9 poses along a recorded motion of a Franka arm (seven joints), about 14 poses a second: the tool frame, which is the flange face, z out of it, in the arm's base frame.
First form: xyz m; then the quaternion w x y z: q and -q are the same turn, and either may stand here.
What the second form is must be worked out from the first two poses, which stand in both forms.
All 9 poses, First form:
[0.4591 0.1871 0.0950 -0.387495 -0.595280 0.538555 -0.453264]
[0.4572 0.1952 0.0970 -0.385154 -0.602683 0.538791 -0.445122]
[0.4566 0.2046 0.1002 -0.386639 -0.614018 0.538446 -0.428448]
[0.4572 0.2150 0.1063 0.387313 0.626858 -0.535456 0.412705]
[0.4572 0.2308 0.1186 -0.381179 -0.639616 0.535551 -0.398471]
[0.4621 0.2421 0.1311 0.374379 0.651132 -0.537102 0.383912]
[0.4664 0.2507 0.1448 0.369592 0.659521 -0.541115 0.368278]
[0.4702 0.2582 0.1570 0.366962 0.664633 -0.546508 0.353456]
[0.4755 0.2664 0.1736 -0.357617 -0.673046 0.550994 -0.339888]
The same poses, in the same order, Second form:
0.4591 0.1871 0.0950; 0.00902 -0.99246 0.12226; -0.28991 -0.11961 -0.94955; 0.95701 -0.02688 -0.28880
0.4572 0.1952 0.0970; 0.02314 -0.99232 0.12150; -0.30656 -0.12272 -0.94391; 0.95157 -0.01540 -0.30705
0.4566 0.2046 0.1002; 0.05302 -0.99254 0.10978; -0.32992 -0.12117 -0.93620; 0.94252 0.01341 -0.33388
0.4572 0.2150 0.1063; 0.08592 -0.99100 0.10264; -0.35162 -0.12655 -0.92755; 0.93219 0.04361 -0.35933
0.4572 0.2308 0.1186; 0.10881 -0.98887 0.10146; -0.38132 -0.13578 -0.91442; 0.91802 0.06081 -0.39185
0.4621 0.2421 0.1311; 0.12827 -0.98691 0.09780; -0.41199 -0.14272 -0.89994; 0.90211 0.07514 -0.42490
0.4664 0.2507 0.1448; 0.14313 -0.98598 0.08579; -0.44153 -0.14119 -0.88607; 0.88576 0.08895 -0.45555
0.4702 0.2582 0.1570; 0.15280 -0.98586 0.06874; -0.46704 -0.13334 -0.87412; 0.87093 0.10146 -0.48082
0.4755 0.2664 0.1736; 0.16176 -0.98479 0.06343; -0.49859 -0.13703 -0.85594; 0.85161 0.10683 -0.51317

